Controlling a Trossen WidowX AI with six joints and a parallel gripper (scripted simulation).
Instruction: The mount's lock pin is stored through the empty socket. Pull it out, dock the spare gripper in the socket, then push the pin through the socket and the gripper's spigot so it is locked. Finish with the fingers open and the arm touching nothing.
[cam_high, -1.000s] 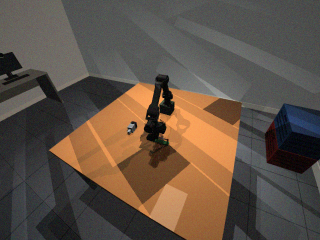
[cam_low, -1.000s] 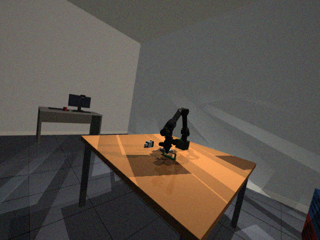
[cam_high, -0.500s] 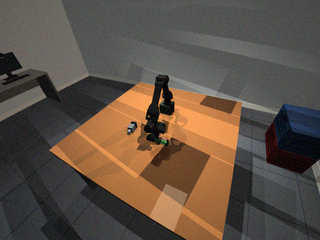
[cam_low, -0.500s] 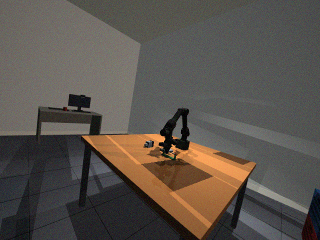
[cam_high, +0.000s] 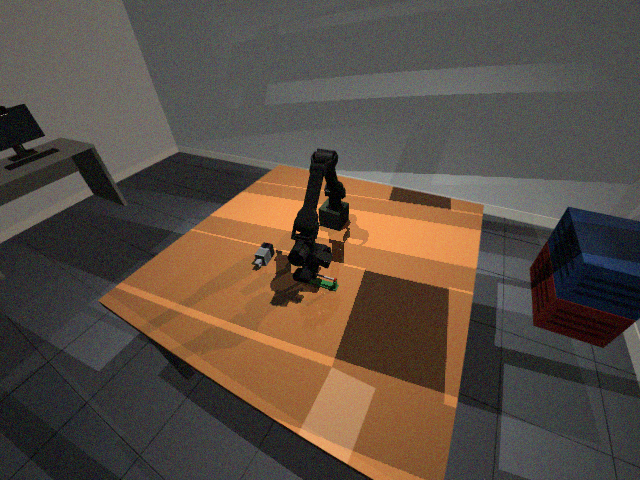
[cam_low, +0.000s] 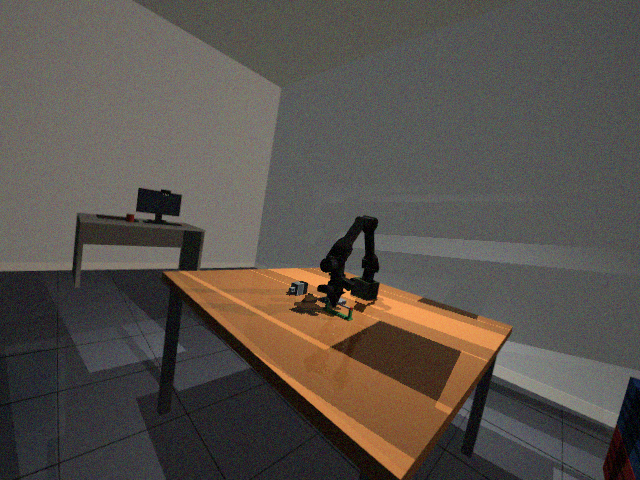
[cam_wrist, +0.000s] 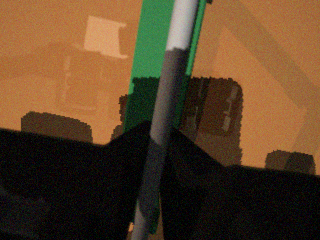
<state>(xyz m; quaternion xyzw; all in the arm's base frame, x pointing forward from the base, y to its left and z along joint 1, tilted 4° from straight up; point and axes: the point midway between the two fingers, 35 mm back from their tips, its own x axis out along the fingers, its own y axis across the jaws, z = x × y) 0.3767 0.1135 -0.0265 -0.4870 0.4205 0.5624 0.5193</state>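
Right now my gripper tip is 20 mm to the right of the green mount. Round my gripper tip: spare gripper 260 mm to the right, 10 mm above.
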